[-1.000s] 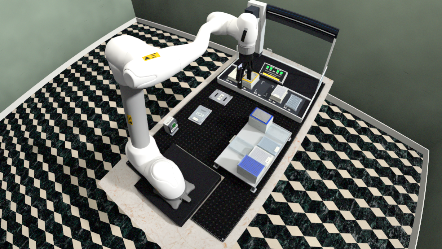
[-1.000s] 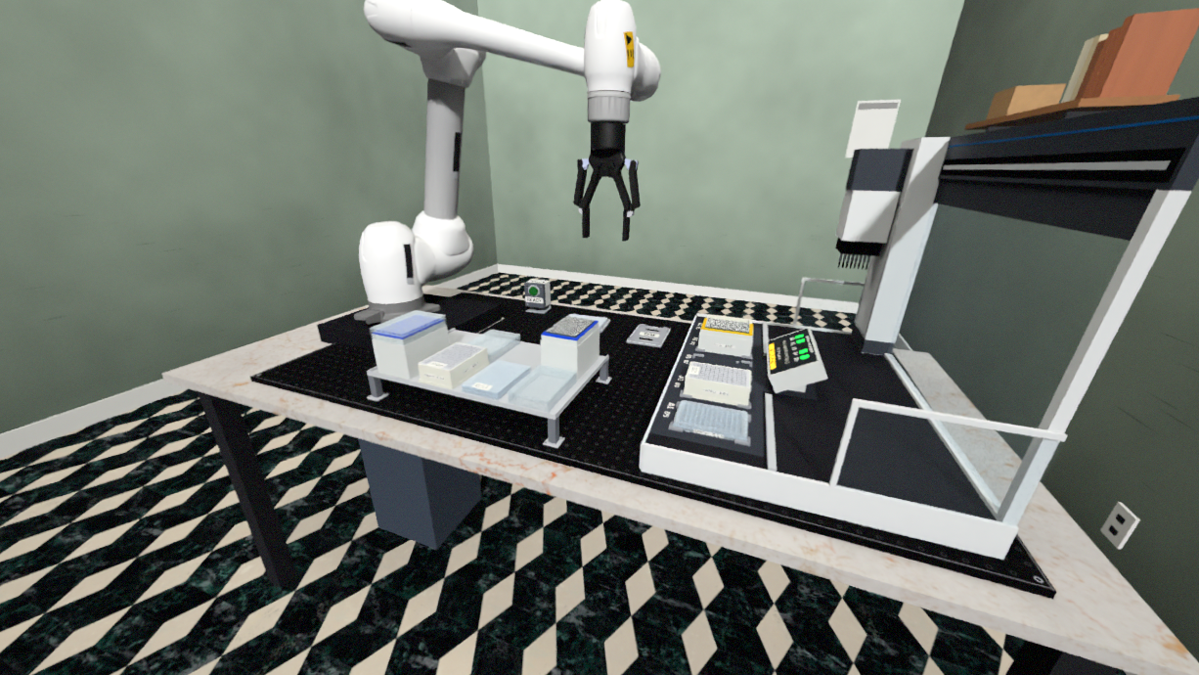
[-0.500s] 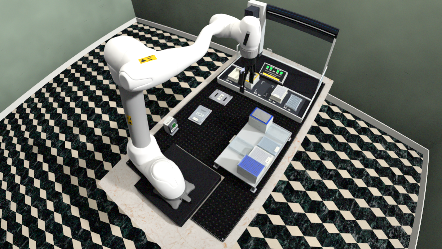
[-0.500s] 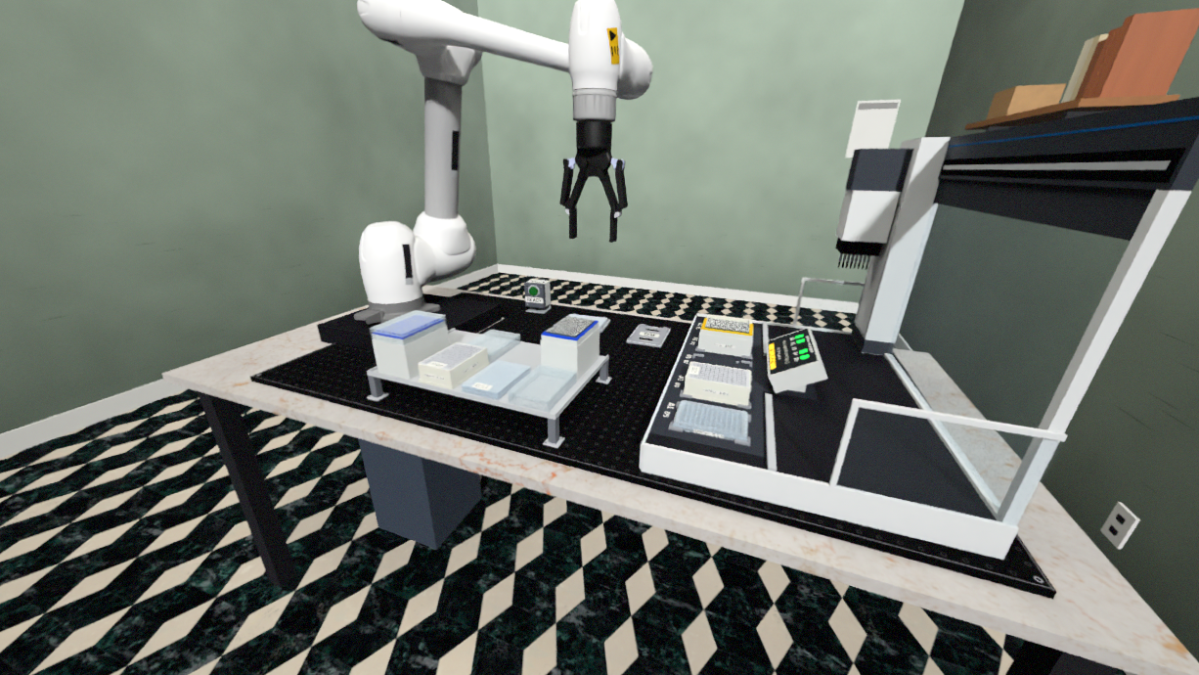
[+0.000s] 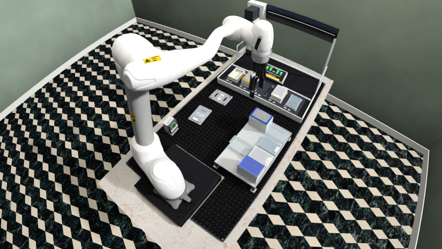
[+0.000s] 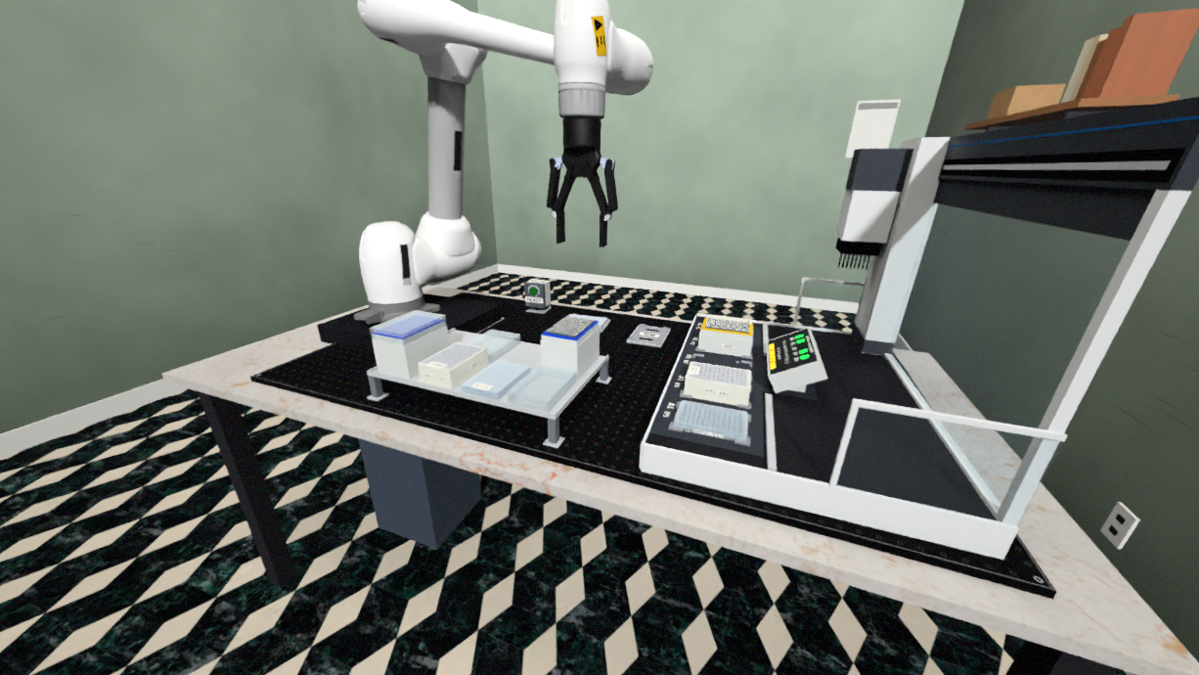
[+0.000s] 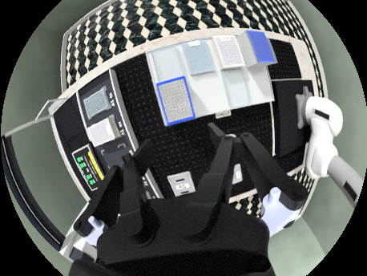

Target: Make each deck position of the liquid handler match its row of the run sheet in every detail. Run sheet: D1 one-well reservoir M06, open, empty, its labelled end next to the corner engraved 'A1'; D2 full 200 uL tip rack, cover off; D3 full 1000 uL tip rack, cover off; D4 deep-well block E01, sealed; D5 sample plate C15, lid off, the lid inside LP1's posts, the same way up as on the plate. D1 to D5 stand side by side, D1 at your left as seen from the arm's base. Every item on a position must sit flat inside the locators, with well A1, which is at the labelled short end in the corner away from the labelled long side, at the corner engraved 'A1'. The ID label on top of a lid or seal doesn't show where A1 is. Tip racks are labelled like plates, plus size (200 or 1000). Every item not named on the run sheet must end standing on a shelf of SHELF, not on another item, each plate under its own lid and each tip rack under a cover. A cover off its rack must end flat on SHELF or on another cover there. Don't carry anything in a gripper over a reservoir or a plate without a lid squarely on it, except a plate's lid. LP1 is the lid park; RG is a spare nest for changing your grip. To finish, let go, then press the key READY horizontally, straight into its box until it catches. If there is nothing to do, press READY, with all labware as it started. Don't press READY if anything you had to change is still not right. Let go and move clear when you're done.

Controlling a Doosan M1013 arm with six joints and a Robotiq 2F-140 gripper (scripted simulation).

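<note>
Right now the blue-rimmed tip rack is 22 cm below my hand, 5 cm to the right of it and 1 cm behind it. From my hand the other things lie so: yellow-rimmed tip rack (31 cm ahead, 26 cm below, 20 cm to the left); shelf (29 cm below, 16 cm behind, 12 cm to the right); clear plate (32 cm ahead, 29 cm below, 16 cm to the right).
</note>
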